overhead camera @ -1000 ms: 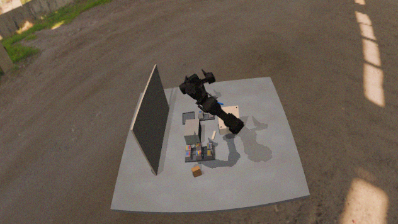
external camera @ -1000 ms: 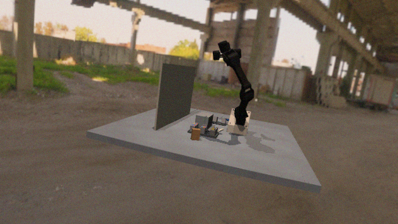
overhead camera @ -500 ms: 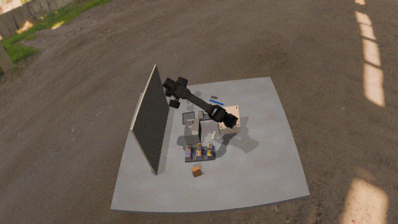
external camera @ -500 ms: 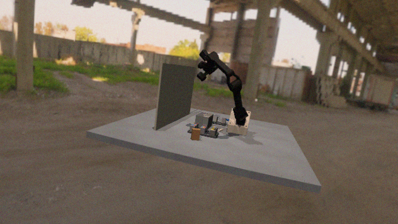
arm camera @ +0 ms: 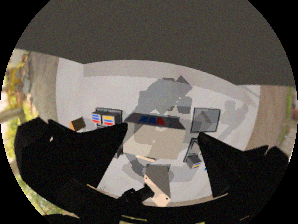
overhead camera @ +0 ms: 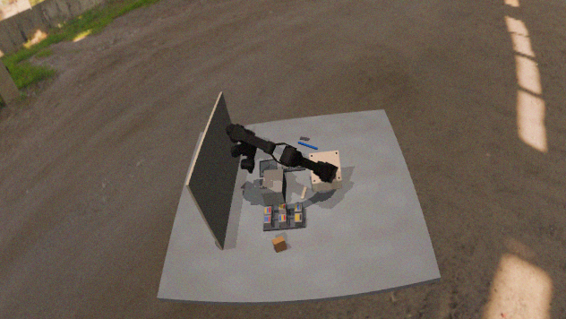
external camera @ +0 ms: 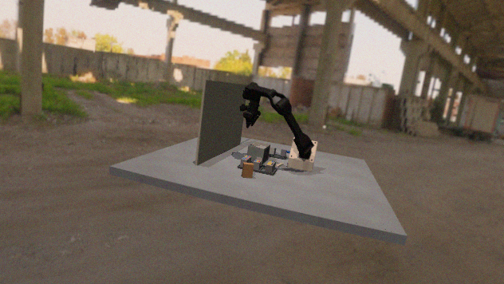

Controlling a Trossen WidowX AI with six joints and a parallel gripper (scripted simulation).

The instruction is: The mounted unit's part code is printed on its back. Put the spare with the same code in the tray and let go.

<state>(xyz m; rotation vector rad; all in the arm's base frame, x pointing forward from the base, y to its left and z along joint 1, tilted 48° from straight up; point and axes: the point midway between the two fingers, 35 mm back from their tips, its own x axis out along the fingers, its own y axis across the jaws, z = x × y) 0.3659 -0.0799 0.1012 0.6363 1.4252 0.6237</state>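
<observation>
Now: gripper tip 60 mm past the spare, 210 mm to the right of it and 160 mm above it. Round my gripper tip: grey mounted unit: 80 mm behind, 20 mm to the left, 150 mm below; then dark panel: 160 mm ahead, 10 mm to the left, 30 mm above; then dark tray: 30 mm behind, 200 mm to the right, 190 mm below.
</observation>
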